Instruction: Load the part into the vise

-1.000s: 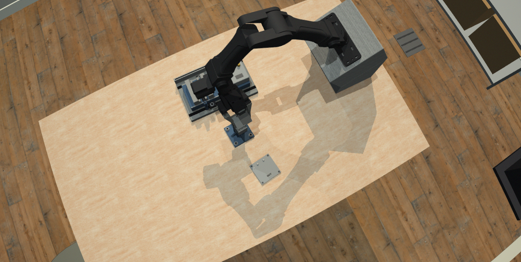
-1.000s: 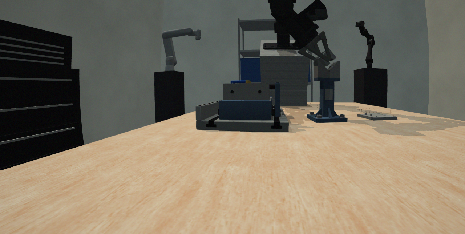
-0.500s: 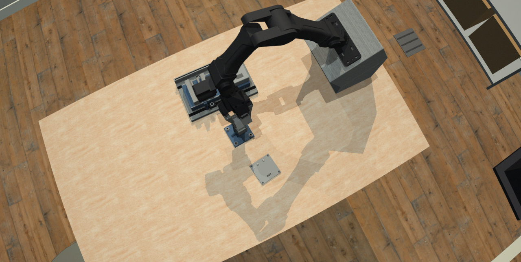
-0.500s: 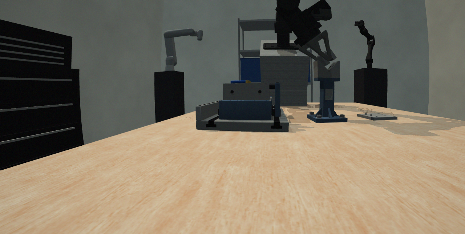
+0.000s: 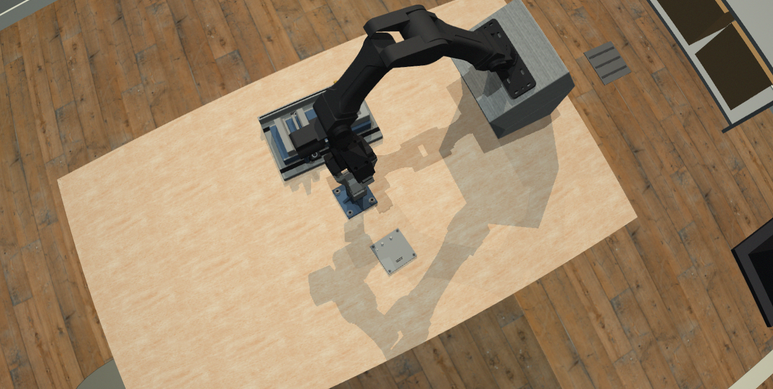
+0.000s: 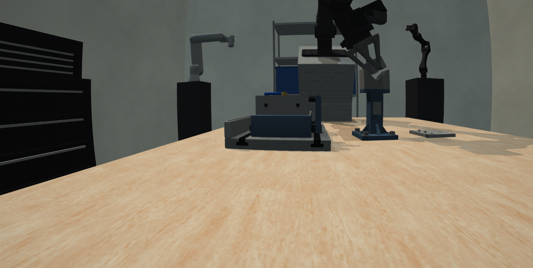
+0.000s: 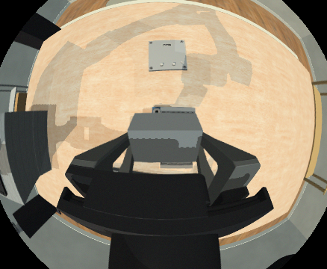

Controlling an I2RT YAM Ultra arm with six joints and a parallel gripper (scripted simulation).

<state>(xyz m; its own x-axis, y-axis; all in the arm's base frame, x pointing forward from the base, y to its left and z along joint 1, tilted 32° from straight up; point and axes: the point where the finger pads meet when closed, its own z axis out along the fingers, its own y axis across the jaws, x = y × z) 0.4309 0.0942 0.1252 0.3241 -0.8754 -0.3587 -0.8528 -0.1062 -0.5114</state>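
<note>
Now: the part 1 cm to the left of my hand. Round my hand: work stop rod: 16 cm to the right, 9 cm ahead, 8 cm below; then air cylinder: 21 cm to the right, 9 cm below, 7 cm behind; then infeed plate: 18 cm to the left, 17 cm below, 2 cm behind.
</note>
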